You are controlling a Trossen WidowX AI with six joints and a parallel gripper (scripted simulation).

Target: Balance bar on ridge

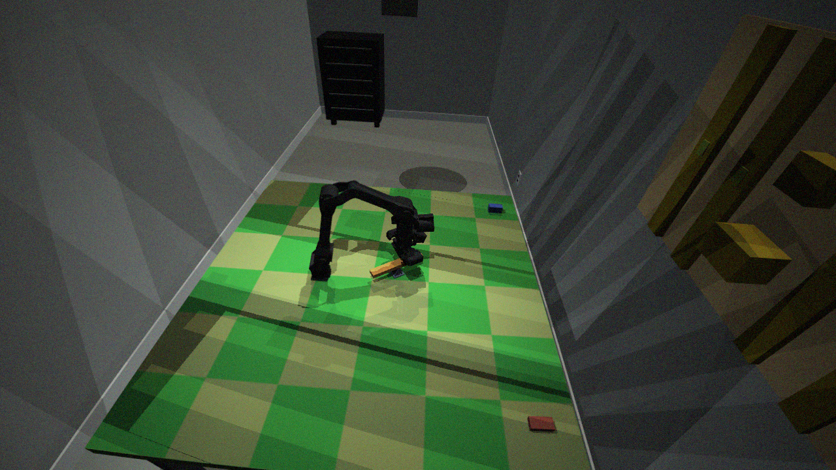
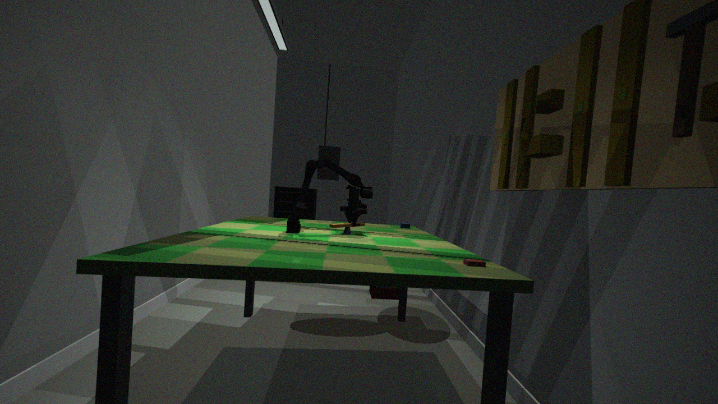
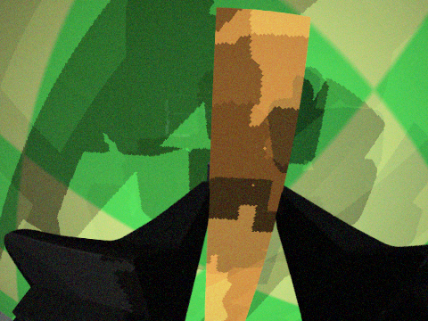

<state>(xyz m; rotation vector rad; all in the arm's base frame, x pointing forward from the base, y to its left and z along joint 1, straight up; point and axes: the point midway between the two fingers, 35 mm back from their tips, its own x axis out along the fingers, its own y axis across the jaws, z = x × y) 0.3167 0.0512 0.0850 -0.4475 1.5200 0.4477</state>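
Now: gripper tip 20 mm to the left of the orange bar and 20 mm past it. The rest, counted from my gripper tip: flat red block 550 mm to the right, 420 mm ahead, 40 mm below; then small blue block 450 mm to the left, 420 mm ahead, 30 mm below.
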